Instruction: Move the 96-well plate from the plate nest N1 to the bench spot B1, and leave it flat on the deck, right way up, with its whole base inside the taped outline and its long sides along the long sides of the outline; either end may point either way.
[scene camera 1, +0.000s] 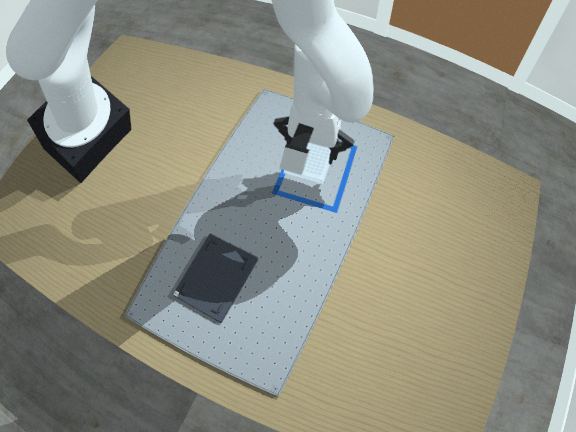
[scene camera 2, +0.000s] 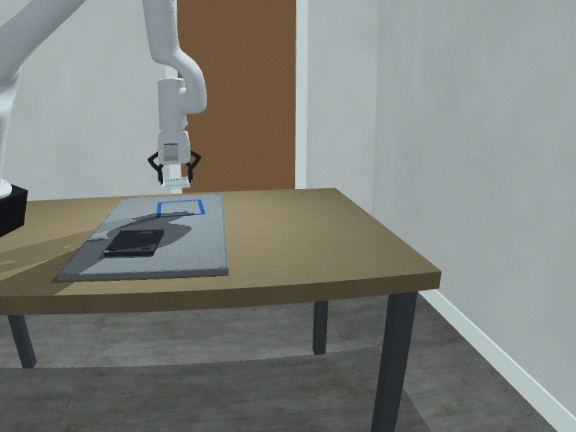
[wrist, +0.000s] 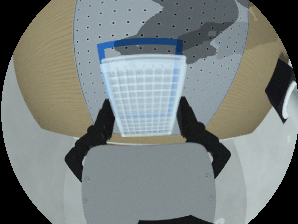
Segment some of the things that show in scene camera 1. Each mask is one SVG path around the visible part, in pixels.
My gripper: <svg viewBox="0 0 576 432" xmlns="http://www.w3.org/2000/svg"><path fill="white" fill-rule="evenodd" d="M273 123L288 143L285 145L279 169L302 175L309 153L309 149L306 149L308 143L329 148L331 150L329 155L330 165L332 165L333 160L337 159L339 152L346 151L354 144L354 139L340 130L341 119L338 119L333 114L325 119L304 117L296 111L294 103L292 104L289 117L276 118Z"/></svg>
A 96-well plate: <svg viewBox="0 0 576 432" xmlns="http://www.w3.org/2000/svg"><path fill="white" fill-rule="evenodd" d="M309 143L307 149L310 149L305 165L306 168L304 168L302 175L286 170L283 173L323 185L329 168L329 154L331 150Z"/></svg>
